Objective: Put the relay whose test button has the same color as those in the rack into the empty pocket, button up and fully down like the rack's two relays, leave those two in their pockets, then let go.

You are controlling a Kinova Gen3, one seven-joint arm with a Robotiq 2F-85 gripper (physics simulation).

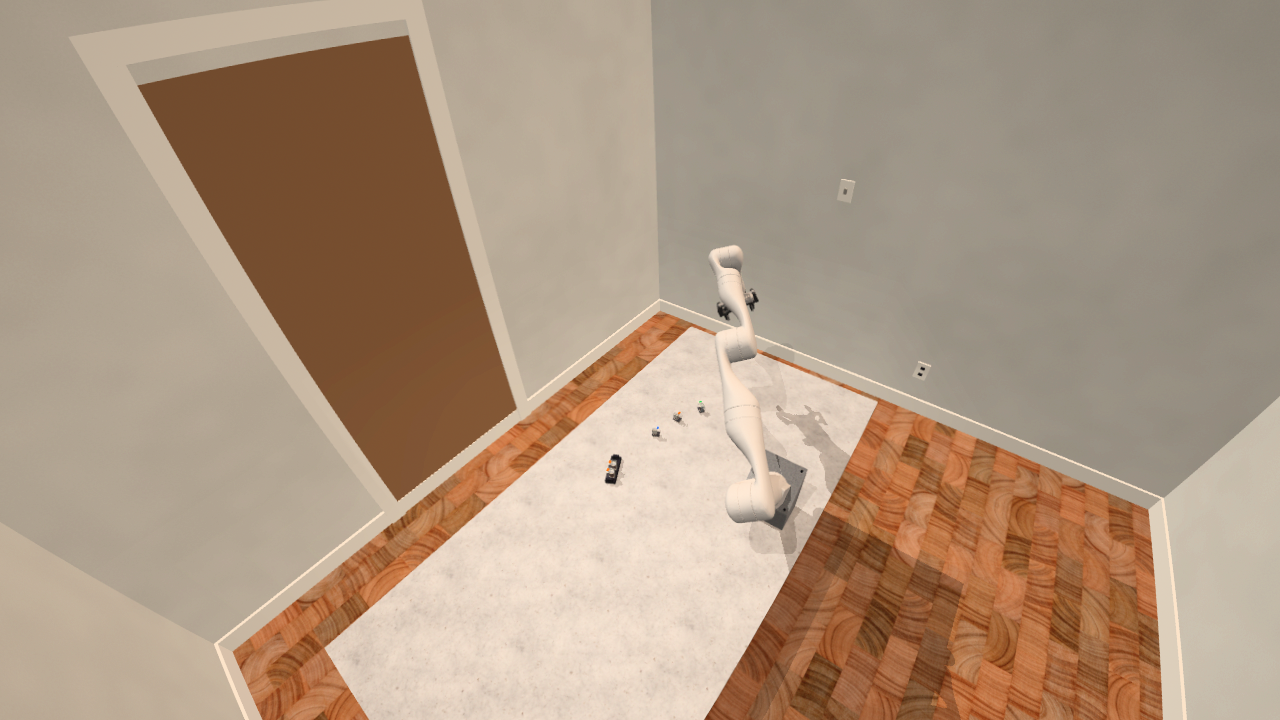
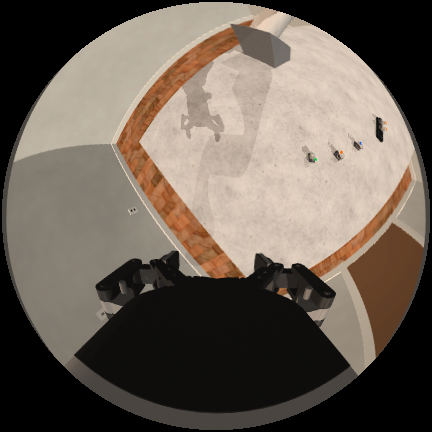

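Where they show: gripper, fingertip midpoint: (image 2: 216,260); arm's base, link origin: (image 1: 772,487).
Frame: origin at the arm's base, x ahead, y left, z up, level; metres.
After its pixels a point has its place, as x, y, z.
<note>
The black rack (image 1: 613,480) (image 2: 379,131) @(0.493, 0.133, -0.108) lies on the pale mat and bears two relays with orange buttons; which pocket is empty is too small to tell. Three loose relays stand apart in a row near it: the blue-button relay (image 1: 656,432) @(0.454, -0.047, -0.096) (image 2: 358,146) @(0.464, -0.065, -0.094) nearest the rack, the orange-button relay (image 1: 677,417) @(0.433, -0.149, -0.095) (image 2: 339,155) @(0.439, -0.170, -0.086) in the middle, and the green-button relay (image 1: 700,407) @(0.387, -0.235, -0.089) (image 2: 312,158) @(0.393, -0.259, -0.082) farthest from the rack. My gripper (image 1: 738,304) @(0.384, -0.489, 0.187) (image 2: 216,260) @(0.384, -0.489, 0.187) is open and empty, high above the floor and well away from the relays and the rack.
The pale mat (image 1: 537,573) @(0.435, 0.565, -0.124) (image 2: 280,210) @(0.461, -0.431, -0.124) lies on a wooden floor (image 1: 1056,608). The arm's grey base plate (image 1: 791,474) @(-0.034, -0.041, 0.043) (image 2: 262,46) @(0.041, -0.064, -0.022) stands at the mat's edge. Walls and a brown door (image 1: 331,232) (image 2: 390,285) bound the area.
</note>
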